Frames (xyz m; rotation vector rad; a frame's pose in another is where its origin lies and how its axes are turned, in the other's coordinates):
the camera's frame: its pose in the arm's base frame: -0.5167 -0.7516 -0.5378 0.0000 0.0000 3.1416
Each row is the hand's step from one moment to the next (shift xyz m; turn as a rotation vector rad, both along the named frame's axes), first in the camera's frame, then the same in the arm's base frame.
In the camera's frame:
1: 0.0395 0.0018 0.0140 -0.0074 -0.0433 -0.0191
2: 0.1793 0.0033 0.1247 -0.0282 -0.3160 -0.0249
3: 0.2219 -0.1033 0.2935 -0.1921 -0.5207 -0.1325
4: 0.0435 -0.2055 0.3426 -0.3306 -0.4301 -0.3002
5: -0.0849 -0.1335 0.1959 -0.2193 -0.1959 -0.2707
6: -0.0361 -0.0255 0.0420 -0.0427 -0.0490 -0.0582
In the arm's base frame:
1: -0.0395 -0.0018 0.0140 0.0074 0.0433 -0.0191
2: -0.1793 -0.0033 0.1247 0.0282 0.3160 -0.0249
3: -0.2219 0.1033 0.2935 0.1921 0.5207 -0.1325
4: -0.0435 0.2055 0.3426 0.3306 0.4301 -0.3002
5: 0.0849 0.1335 0.1959 0.2193 0.1959 -0.2707
6: 0.0361 0.0255 0.0420 0.0427 0.0490 -0.0582

